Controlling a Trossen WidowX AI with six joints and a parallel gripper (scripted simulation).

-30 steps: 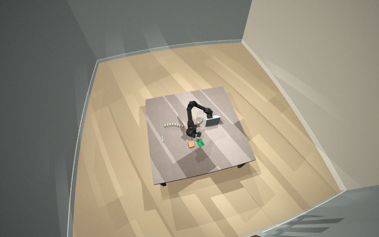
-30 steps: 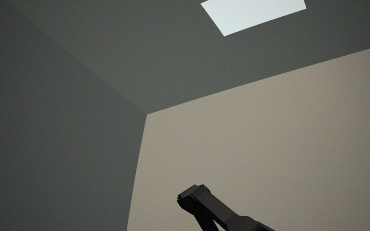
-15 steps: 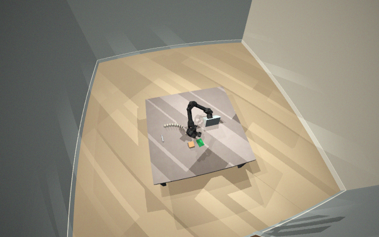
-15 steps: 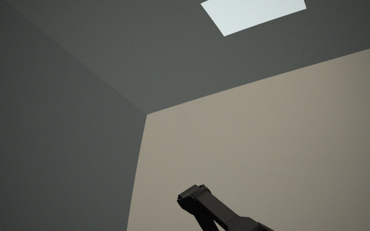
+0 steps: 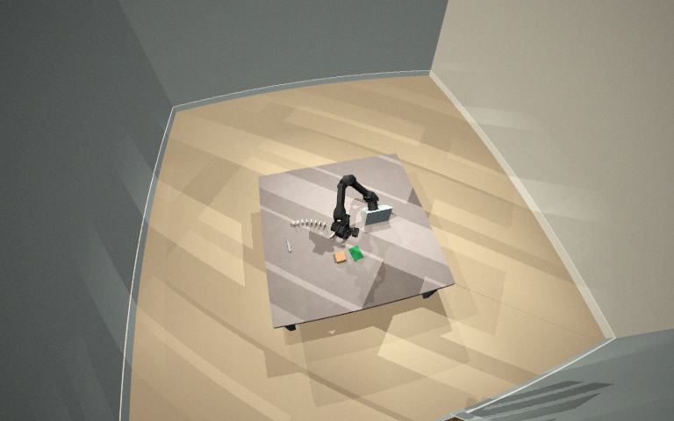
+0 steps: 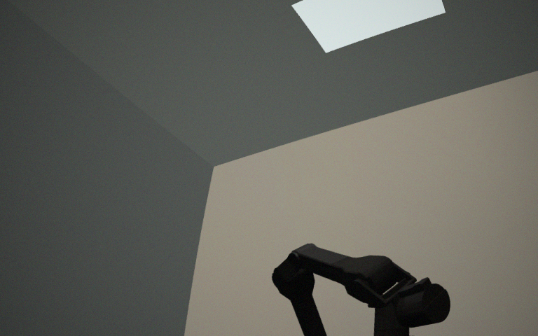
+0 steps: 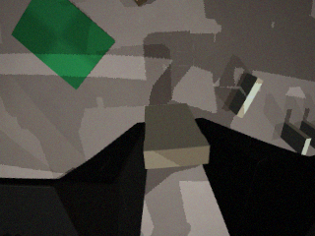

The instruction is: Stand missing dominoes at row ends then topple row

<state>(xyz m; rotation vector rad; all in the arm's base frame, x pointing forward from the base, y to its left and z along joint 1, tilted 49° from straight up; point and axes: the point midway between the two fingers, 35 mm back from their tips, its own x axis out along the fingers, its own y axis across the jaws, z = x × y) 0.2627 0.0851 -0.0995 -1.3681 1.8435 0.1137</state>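
Right now the green flat tile is 130 mm below my gripper tip, 100 mm to the left of it and 60 mm behind it.
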